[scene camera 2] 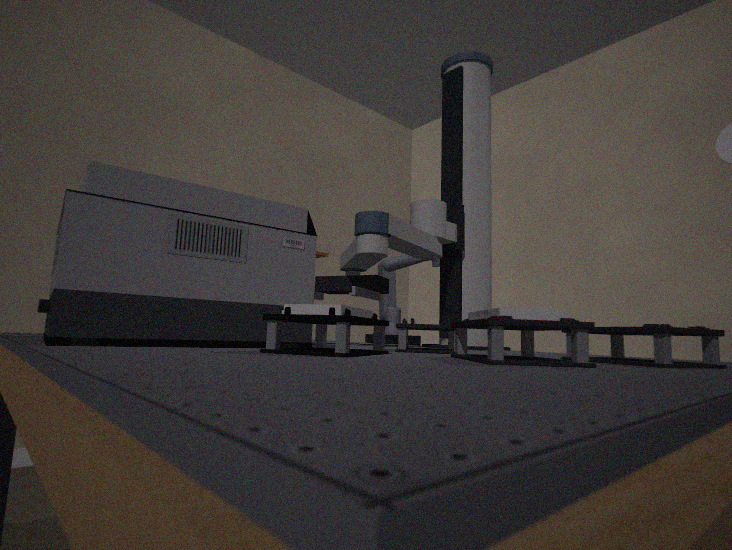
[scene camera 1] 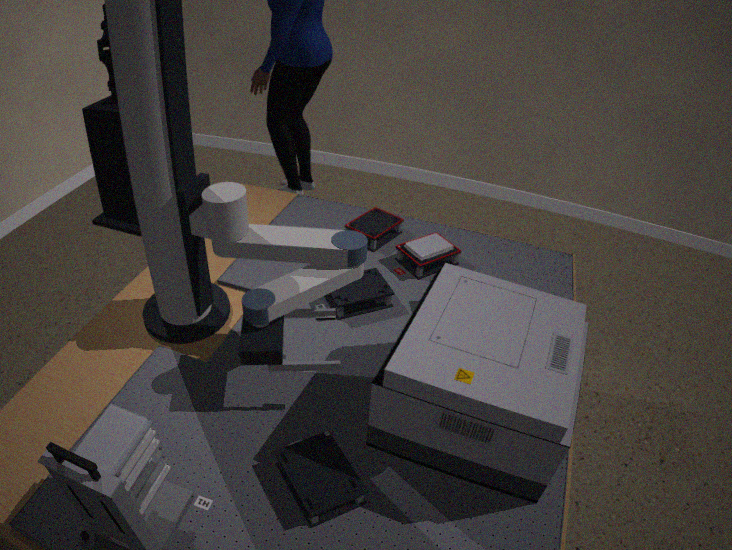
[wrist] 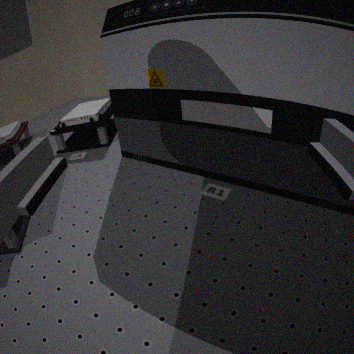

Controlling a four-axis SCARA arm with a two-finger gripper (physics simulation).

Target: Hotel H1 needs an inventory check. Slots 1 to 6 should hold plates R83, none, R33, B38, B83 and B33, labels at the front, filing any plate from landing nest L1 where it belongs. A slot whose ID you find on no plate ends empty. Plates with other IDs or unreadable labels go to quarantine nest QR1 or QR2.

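Observation:
Hotel H1 [scene camera 1: 97, 473] stands at the lower left in scene camera 1, with several pale plate edges [scene camera 1: 139, 454] in it; IDs are unreadable. A red-rimmed nest [scene camera 1: 402, 254] holds a white plate [scene camera 1: 428, 245]. Another red-rimmed nest [scene camera 1: 374, 222] has no plate on it. In the wrist view a dark nest [wrist: 61, 140] with a white plate [wrist: 86, 112] stands left of the instrument; it also shows in scene camera 2 [scene camera 2: 342, 338]. Its label is unreadable, so I cannot tell whether it is L1. My gripper [scene camera 1: 337, 338] [wrist: 183, 137] is open and empty, above the table before the instrument.
A large grey instrument [scene camera 1: 473, 331] [scene camera 2: 130, 254] [wrist: 280, 65] stands on the right, with floor label R1 [wrist: 216, 192] in front. Dark nests [scene camera 1: 322, 481] [scene camera 1: 362, 290] stand near its front and beyond my gripper. A person [scene camera 1: 298, 76] stands behind the table.

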